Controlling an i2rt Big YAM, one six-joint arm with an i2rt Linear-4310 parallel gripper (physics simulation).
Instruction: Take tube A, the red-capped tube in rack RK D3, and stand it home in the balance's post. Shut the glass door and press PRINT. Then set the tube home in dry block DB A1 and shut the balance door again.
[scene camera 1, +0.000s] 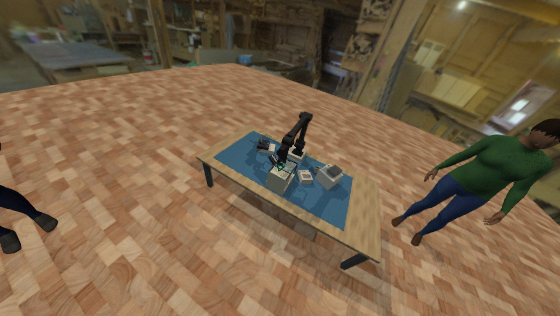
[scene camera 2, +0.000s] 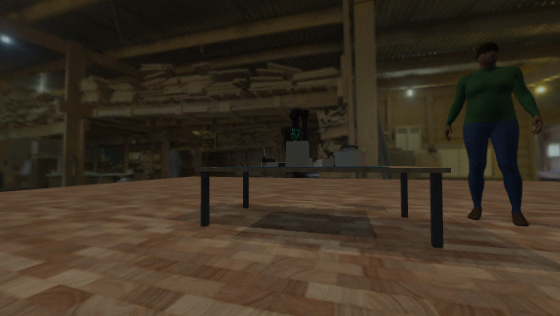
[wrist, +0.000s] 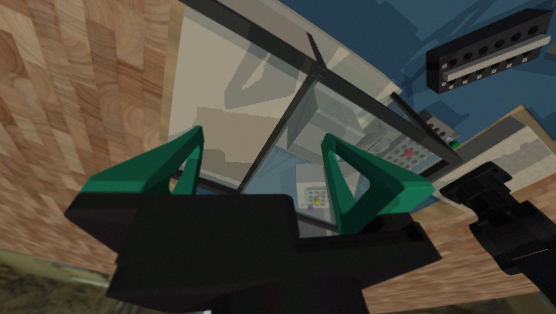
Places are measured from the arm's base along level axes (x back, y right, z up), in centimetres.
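Where they show: gripper, fingertip midpoint: (scene camera 1: 279, 167) (scene camera 2: 295, 140) (wrist: 267, 136); arm's base, link origin: (scene camera 1: 297, 153) (wrist: 471, 182).
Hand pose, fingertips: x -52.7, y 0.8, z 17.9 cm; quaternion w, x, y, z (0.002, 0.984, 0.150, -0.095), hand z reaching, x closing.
Observation:
Things, the pixels of their top centre, and the offset from my fingertips. "*": a spot on its surface instead. Level surfaces: height alone.
- balance, top centre: (wrist: 336, 192) (scene camera 2: 300, 140) (scene camera 1: 286, 163) dx +8.6, dy -2.4, dz +0.5 cm
- black block, surface spot: (wrist: 434, 72) * dx +22.1, dy +10.6, dz -19.4 cm
- green cap, top centre: (wrist: 455, 145) dx +35.7, dy +4.0, dz -16.3 cm
- small pale unit, top centre: (scene camera 1: 306, 174) dx +21.2, dy -21.3, dz -13.0 cm
- larger box with a dark lid, top centre: (scene camera 2: 343, 146) (scene camera 1: 330, 165) dx +36.6, dy -38.3, dz -2.8 cm
- dark-topped device, surface spot: (scene camera 1: 265, 145) * dx +35.3, dy +33.1, dz -13.8 cm
- blue mat, surface height: dz -21.7 cm
My gripper (scene camera 1: 281, 166) (scene camera 2: 295, 134) (wrist: 267, 136) has green fingers, wide open and empty, above the balance (scene camera 1: 281, 178) (scene camera 2: 297, 153) (wrist: 320, 73). In the wrist view the balance's dark-framed glass lies below the fingers. A pale grey block (wrist: 327, 131) shows through the glass; its hole is not clear. The red-capped tube (wrist: 409, 153) is seen from above through the glass, upright in a grey rack with holes, to the right of the right finger. I cannot tell the door's position. A black block (wrist: 434, 72) with rows of holes lies at the upper right; its labels are too small to read.
A green cap (wrist: 454, 144) shows beside the rack. A small pale unit (scene camera 1: 305, 176) and a larger box with a dark lid (scene camera 1: 329, 176) stand right of the balance. A dark-topped device (scene camera 1: 265, 145) is at the far left of the blue mat (scene camera 1: 325, 210). A person (scene camera 1: 490, 165) (scene camera 2: 492, 105) stands at the right.

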